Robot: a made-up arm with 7 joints.
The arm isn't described. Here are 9 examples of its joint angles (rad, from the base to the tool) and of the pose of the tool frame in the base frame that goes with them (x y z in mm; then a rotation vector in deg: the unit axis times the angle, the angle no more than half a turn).
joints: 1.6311 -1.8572 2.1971 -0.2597 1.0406 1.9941 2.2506
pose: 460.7 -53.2 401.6 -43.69 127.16 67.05
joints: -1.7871 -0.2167 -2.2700 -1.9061 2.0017 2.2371 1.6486
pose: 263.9 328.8 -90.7 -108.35 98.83 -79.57
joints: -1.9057 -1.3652 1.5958 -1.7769 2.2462 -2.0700 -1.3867
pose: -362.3 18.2 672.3 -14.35 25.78 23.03
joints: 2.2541 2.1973 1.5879 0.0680 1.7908 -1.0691 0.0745
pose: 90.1 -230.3 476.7 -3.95 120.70 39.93
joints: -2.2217 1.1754 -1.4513 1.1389 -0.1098 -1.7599 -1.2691
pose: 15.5 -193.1 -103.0 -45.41 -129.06 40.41
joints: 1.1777 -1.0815 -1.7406 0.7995 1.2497 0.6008 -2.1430
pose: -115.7 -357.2 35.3 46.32 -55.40 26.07
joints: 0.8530 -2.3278 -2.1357 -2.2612 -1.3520 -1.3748 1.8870
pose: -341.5 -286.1 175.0 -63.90 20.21 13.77
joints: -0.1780 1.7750 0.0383 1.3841 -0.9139 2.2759 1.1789
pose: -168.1 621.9 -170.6 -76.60 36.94 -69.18
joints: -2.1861 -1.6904 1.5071 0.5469 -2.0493 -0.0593 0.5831
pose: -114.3 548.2 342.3 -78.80 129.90 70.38
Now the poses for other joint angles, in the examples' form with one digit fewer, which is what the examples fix.
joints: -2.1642 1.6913 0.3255 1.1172 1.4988 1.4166 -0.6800
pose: 78 -48 89 -54.7 -29.1 13.4
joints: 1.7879 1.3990 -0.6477 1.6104 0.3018 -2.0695 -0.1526
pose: -362 -202 -17 -89.3 -12.1 33.3
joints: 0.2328 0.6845 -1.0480 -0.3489 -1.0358 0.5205 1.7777
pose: -206 -280 -3 127.2 35.9 64.3
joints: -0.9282 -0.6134 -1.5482 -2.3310 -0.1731 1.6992 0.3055
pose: 2 464 436 77.8 -62.2 -142.8
